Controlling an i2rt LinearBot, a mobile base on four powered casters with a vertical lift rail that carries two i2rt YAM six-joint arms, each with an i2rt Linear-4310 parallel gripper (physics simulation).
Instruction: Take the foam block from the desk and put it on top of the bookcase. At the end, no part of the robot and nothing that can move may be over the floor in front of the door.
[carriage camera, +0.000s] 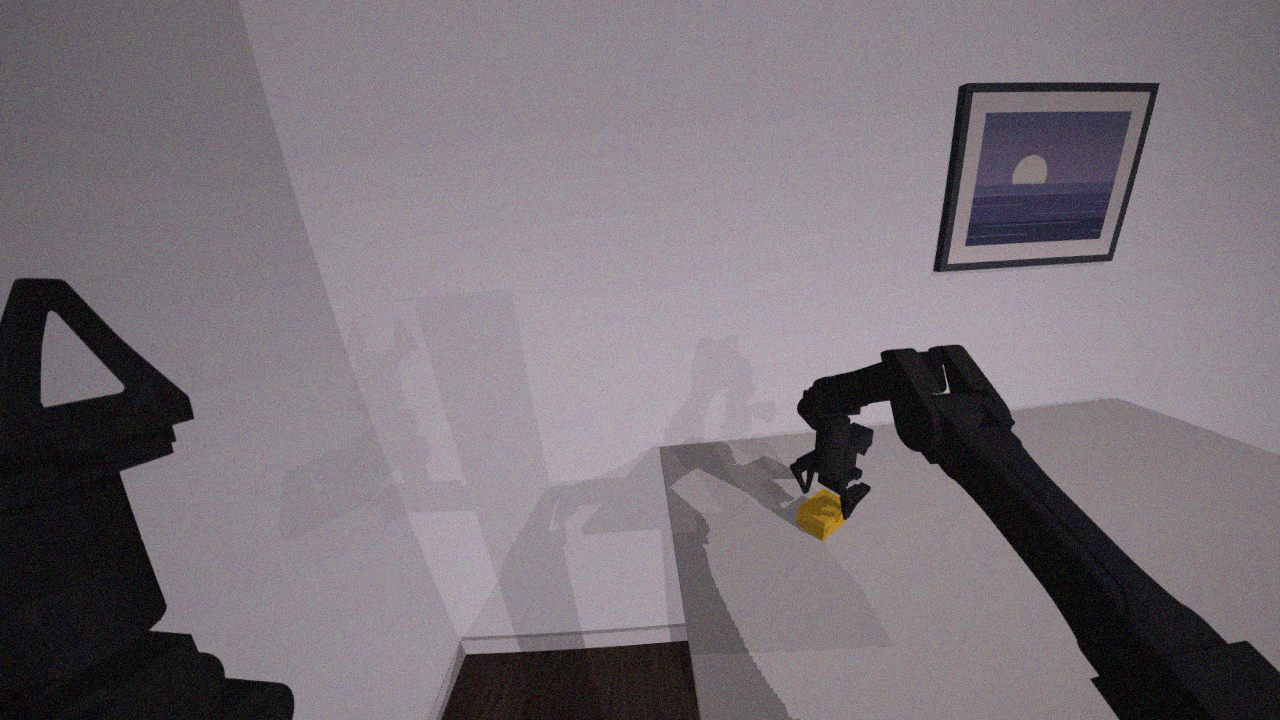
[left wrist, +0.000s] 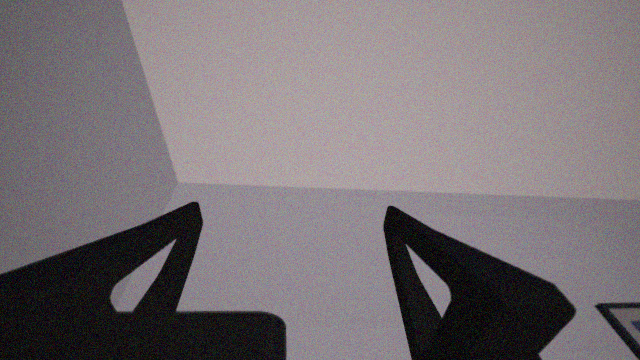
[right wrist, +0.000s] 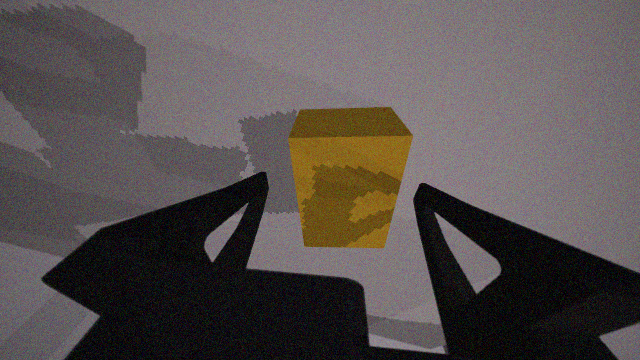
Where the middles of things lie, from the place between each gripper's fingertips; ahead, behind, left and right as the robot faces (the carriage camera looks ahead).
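The yellow foam block (carriage camera: 821, 515) is 460 mm ahead of my left hand, 650 mm to the right of it and 580 mm below it.
From my right hand, the yellow foam block is 20 mm below, 10 mm to the left and 10 mm behind, and going by their middles it's the nearest to that hand of the things named here. There's also the framed picture (carriage camera: 1041, 173), and that one is 720 mm to the right of my right hand, 630 mm above it and 410 mm ahead of it.
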